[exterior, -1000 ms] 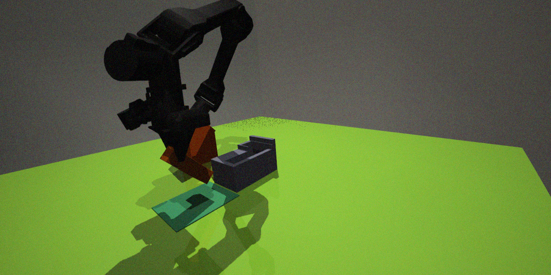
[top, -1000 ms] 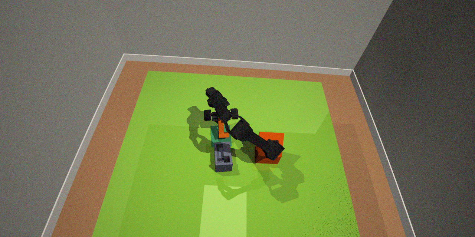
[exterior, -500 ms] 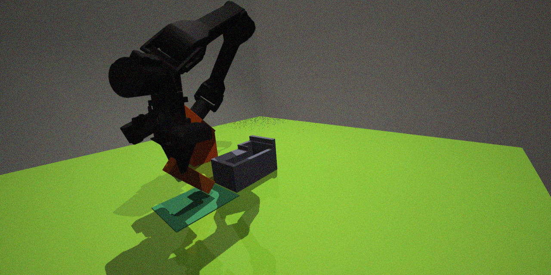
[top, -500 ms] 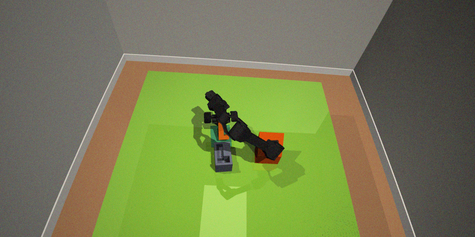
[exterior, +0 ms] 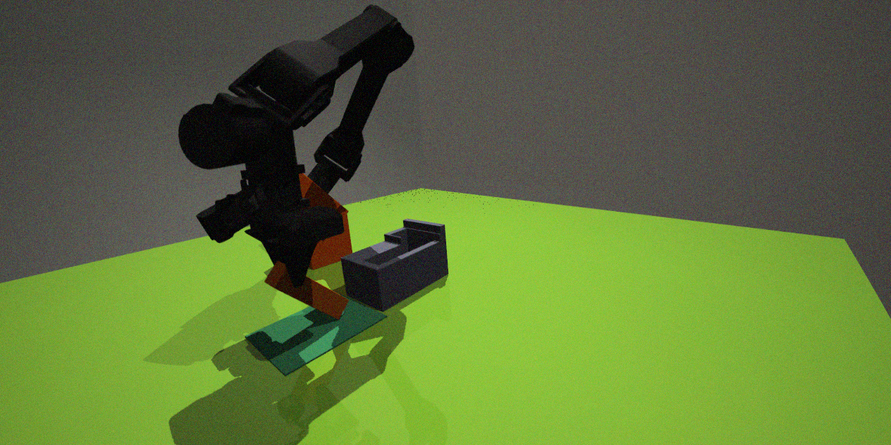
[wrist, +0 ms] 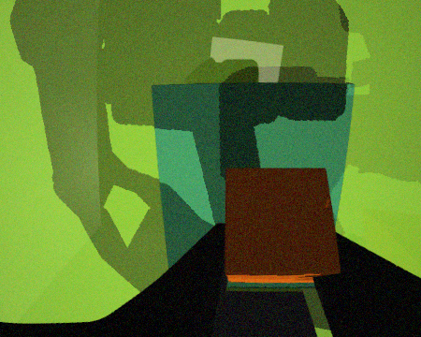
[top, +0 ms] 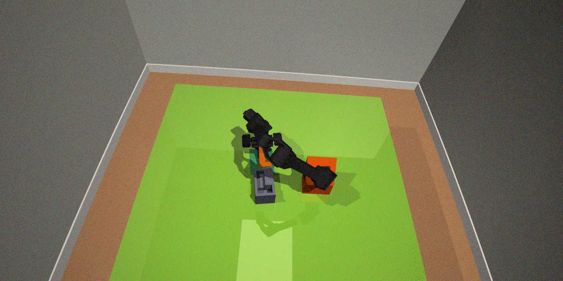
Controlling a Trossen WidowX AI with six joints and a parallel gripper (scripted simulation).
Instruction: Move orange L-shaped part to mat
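My gripper tip is now 3 cm to the right of the orange L-shaped part, 3 cm above it and 2 cm past it. The rest, counted from my gripper tip: mat 9 cm below, 2 cm to the left.
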